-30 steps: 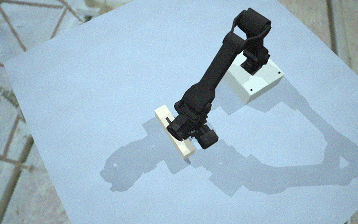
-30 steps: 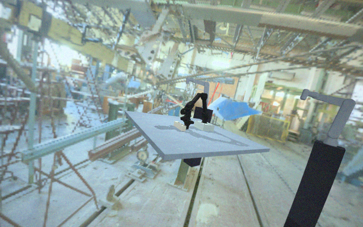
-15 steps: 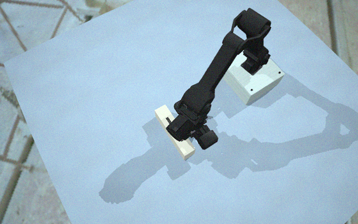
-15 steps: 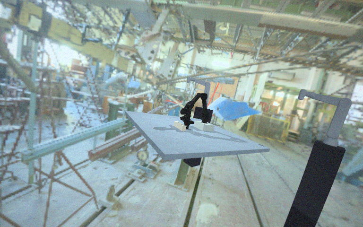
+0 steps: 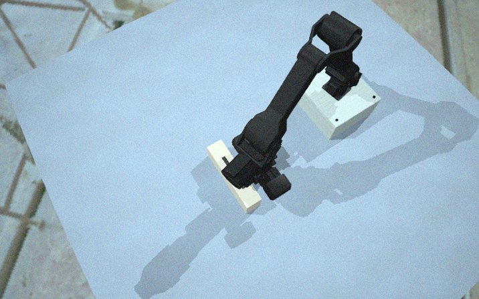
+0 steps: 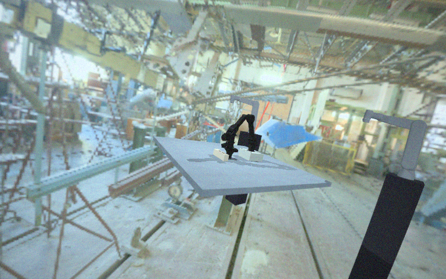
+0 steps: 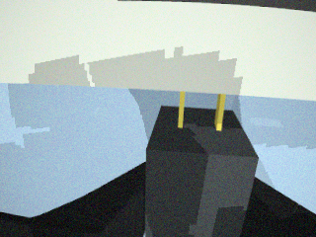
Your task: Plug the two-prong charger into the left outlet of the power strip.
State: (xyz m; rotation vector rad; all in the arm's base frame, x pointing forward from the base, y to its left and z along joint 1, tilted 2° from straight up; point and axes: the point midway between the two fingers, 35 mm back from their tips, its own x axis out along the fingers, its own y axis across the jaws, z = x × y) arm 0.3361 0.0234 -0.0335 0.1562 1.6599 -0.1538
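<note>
Now: gripper tip 2 cm short of the dark grey charger and 1 cm below it.
</note>
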